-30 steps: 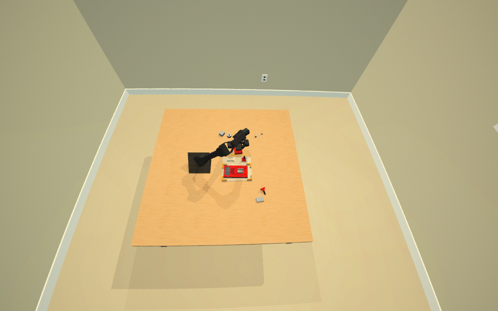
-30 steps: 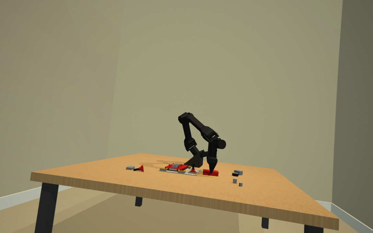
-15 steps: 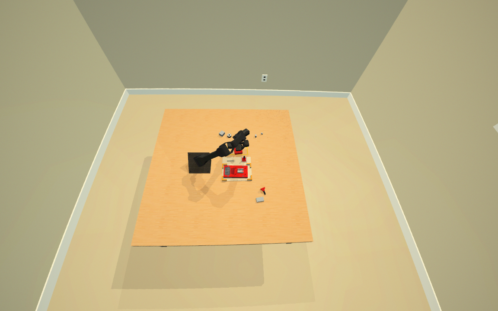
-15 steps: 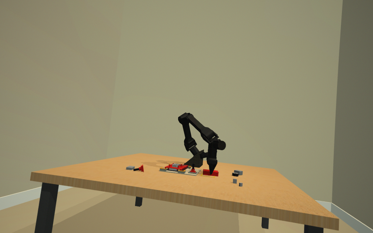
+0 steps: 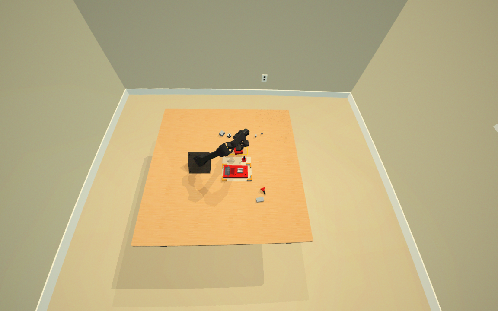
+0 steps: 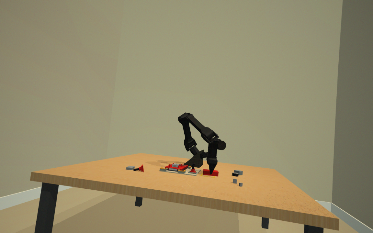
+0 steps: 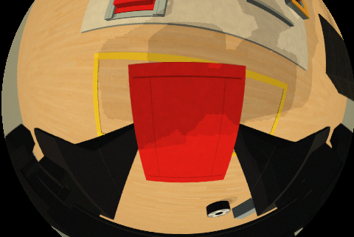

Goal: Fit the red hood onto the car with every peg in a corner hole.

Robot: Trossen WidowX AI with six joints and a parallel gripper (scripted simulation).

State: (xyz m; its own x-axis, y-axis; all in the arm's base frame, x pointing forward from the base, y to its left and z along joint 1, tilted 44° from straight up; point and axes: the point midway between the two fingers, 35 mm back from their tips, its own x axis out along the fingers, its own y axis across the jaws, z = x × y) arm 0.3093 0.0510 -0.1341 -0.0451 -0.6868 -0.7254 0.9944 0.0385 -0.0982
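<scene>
Now: gripper tip 22 cm to the left of the grey engine block, 1 cm below it and 1 cm short of it. Also, from my gripper tip: jig: 20 cm to the right, 1 cm behind; red hood: 1 cm above.
</scene>
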